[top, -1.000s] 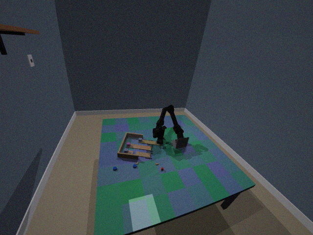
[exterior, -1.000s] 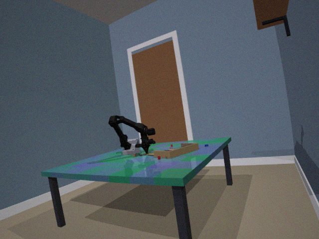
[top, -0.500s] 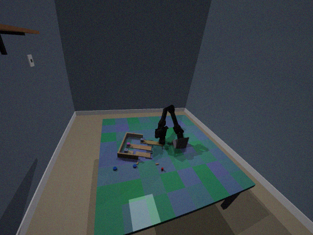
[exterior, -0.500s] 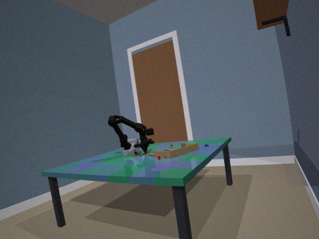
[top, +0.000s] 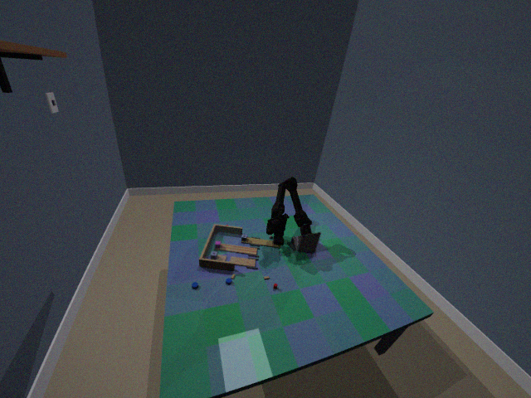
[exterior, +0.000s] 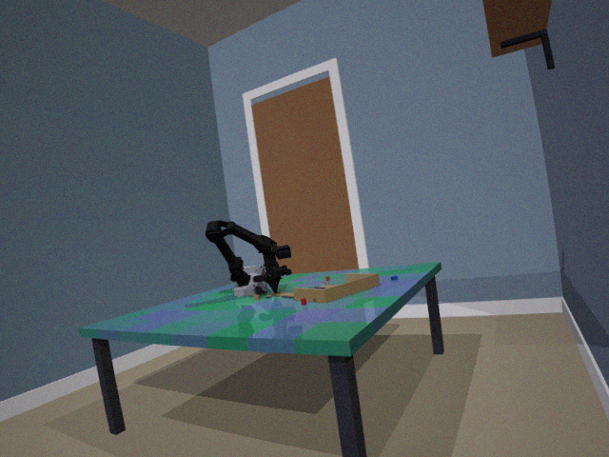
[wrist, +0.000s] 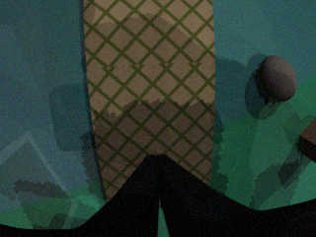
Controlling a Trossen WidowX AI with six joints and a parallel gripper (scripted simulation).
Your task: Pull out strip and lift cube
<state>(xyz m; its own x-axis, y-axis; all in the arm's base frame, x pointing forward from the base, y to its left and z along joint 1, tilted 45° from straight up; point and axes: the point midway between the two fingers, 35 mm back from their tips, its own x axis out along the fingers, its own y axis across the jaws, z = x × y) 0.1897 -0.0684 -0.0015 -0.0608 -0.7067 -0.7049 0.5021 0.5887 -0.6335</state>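
The cross-hatched tan strip lies 9 cm ahead of my gripper tip and 5 cm to the right of it. Also, from my gripper tip: brown block: 9 cm to the right, 5 cm behind.
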